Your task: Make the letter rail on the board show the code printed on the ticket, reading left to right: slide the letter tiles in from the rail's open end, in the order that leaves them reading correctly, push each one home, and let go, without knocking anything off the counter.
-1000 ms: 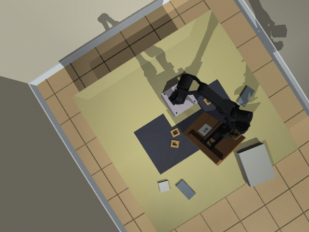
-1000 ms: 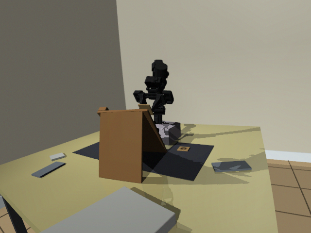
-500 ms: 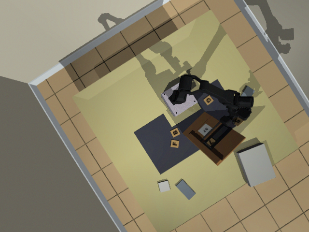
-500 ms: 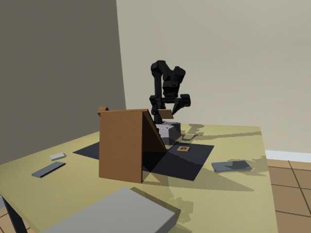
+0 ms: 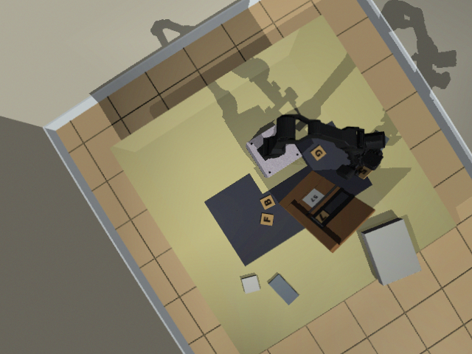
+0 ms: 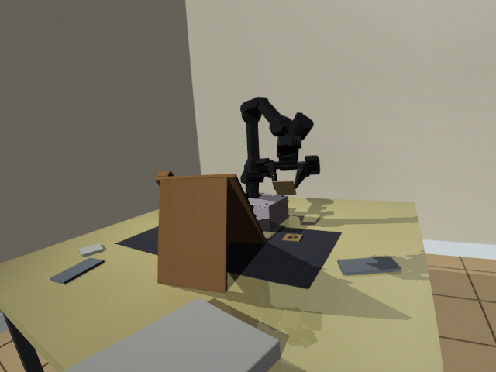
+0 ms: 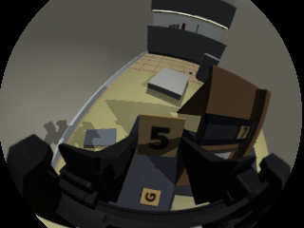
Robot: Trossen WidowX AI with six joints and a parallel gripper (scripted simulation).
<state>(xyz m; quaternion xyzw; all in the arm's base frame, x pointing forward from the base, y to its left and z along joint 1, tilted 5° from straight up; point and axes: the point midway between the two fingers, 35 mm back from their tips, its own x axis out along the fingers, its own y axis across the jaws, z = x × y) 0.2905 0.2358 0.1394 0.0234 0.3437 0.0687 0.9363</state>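
Now: the white ticket 21 cm to the right of my gripper tip, 11 cm below it and 1 cm behind it. Round my gripper tip: dark mat (26 cm to the right, 21 cm below, 11 cm behind); small white block (70 cm to the right, 21 cm below, 17 cm ahead); large grey box (47 cm ahead, 19 cm below, 4 cm to the right).
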